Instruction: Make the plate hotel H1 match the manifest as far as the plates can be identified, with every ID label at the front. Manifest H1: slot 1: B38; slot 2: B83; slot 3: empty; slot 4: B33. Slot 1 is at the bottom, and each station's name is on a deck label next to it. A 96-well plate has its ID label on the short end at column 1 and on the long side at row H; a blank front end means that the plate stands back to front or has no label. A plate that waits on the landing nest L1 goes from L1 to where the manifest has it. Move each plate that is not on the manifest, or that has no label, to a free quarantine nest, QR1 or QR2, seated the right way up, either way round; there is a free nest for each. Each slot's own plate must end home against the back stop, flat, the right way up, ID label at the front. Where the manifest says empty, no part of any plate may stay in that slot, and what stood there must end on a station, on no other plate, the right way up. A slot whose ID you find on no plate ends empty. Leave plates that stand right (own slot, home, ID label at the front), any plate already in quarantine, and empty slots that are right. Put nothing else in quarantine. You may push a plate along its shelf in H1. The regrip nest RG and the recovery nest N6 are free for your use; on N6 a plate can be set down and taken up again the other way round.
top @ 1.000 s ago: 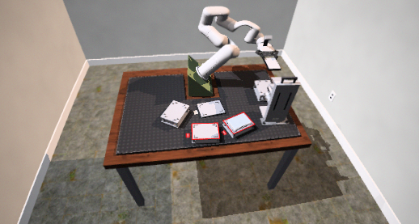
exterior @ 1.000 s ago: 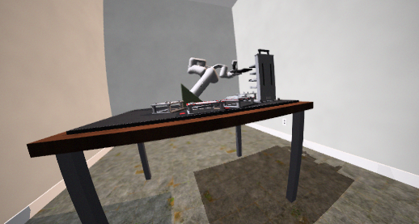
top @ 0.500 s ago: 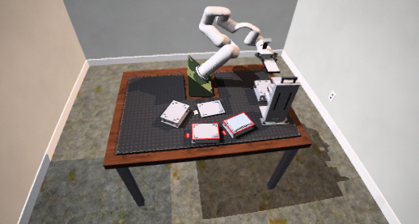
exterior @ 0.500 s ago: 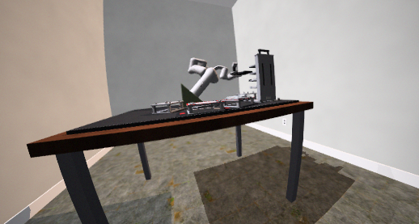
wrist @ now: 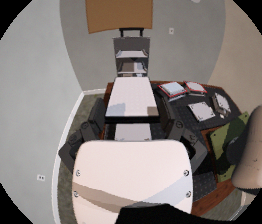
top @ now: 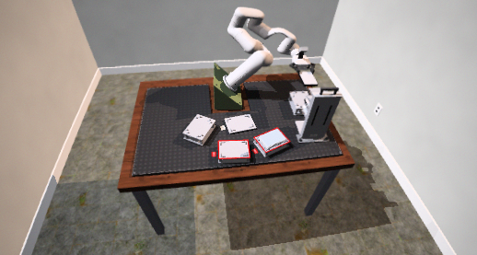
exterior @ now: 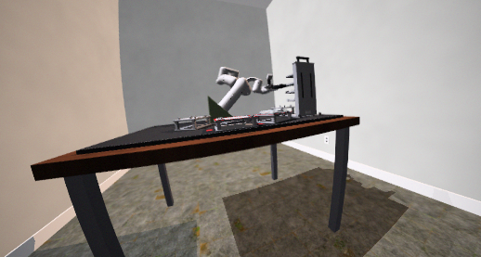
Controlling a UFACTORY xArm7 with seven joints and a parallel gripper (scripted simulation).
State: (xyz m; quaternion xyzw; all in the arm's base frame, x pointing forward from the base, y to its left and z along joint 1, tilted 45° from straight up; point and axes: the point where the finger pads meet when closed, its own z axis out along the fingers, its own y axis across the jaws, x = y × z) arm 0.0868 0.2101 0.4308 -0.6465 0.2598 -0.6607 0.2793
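Right now the plate is 5 cm ahead of my hand and 2 cm below it. Round my hand: H1 deck label (24 cm below, 18 cm ahead, 10 cm to the left); then QR1 deck label (41 cm ahead, 34 cm to the right, 24 cm below).
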